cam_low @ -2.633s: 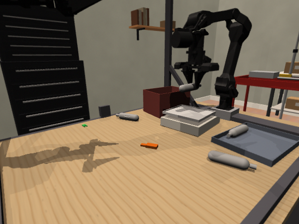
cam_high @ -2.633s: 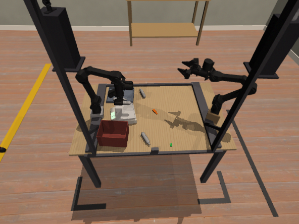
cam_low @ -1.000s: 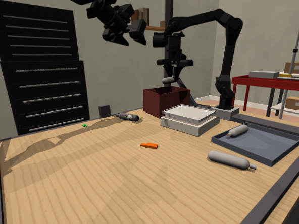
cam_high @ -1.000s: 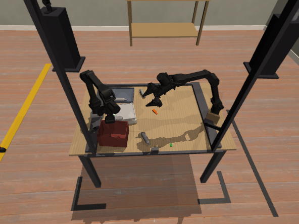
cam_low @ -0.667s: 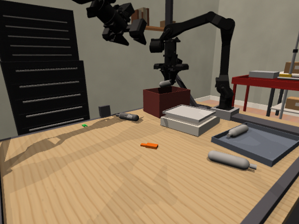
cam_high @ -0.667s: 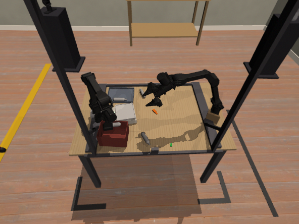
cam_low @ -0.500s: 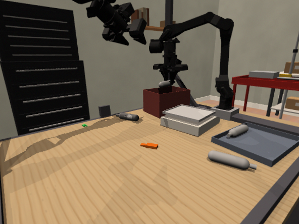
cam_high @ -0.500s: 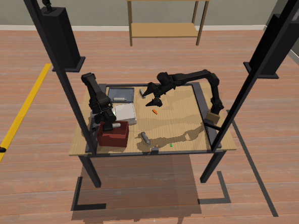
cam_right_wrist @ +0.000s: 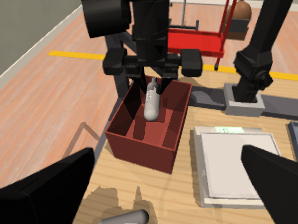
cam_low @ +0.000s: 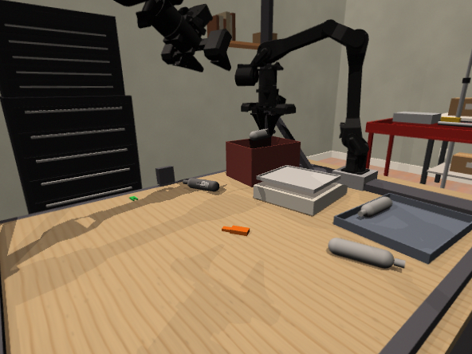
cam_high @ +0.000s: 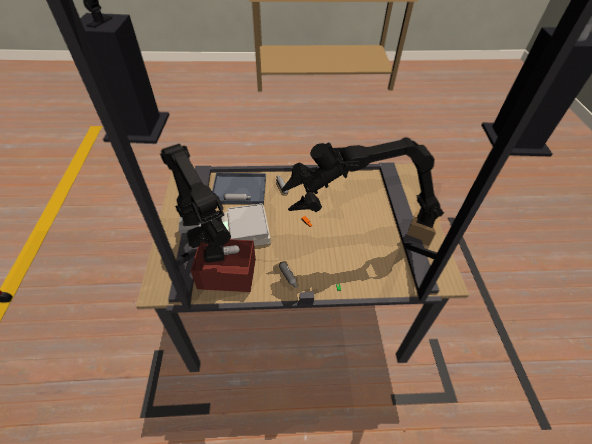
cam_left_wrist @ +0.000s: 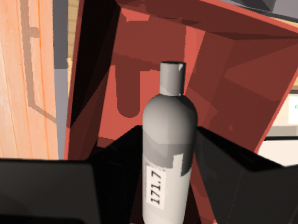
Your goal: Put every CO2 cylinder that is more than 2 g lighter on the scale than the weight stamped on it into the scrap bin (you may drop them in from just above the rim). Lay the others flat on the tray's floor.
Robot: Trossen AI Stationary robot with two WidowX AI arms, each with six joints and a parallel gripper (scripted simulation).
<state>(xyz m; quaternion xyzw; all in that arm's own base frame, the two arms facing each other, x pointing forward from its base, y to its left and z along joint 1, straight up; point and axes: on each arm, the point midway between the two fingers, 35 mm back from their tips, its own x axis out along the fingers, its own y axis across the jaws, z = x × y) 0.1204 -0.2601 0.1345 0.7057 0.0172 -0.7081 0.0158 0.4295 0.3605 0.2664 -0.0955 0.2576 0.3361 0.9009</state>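
The red scrap bin is 140 mm below my left hand and 20 mm to the right of it. Also, from my left hand: grey tray: 470 mm ahead, 170 mm below, 10 mm to the right; then small orange piece: 330 mm to the right, 280 mm ahead, 170 mm below; then small green piece: 450 mm to the right, 170 mm below, 40 mm behind.
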